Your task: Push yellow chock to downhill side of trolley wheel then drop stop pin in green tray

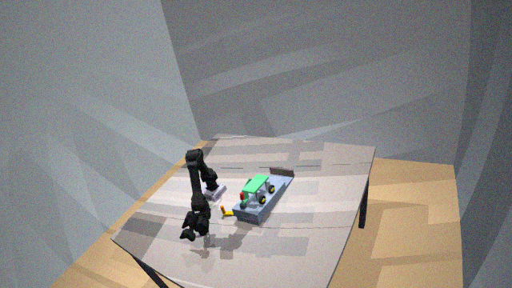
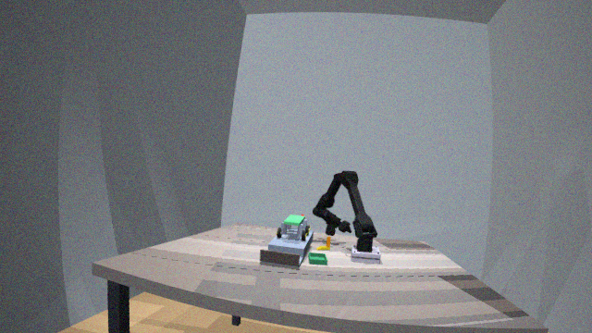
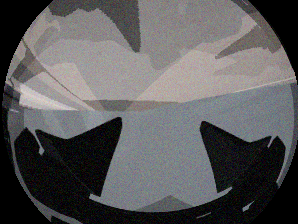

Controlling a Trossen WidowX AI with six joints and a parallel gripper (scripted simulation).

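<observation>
My gripper tip is now 80 mm short of the yellow chock, 280 mm to the right of it and 50 mm above it. The rest, counted from my gripper tip: trolley: 200 mm ahead, 410 mm to the left, 40 mm above; then red-headed stop pin: 190 mm ahead, 310 mm to the left, 60 mm above; then dark end wall: 170 mm ahead, 680 mm to the left, 40 mm below.
</observation>
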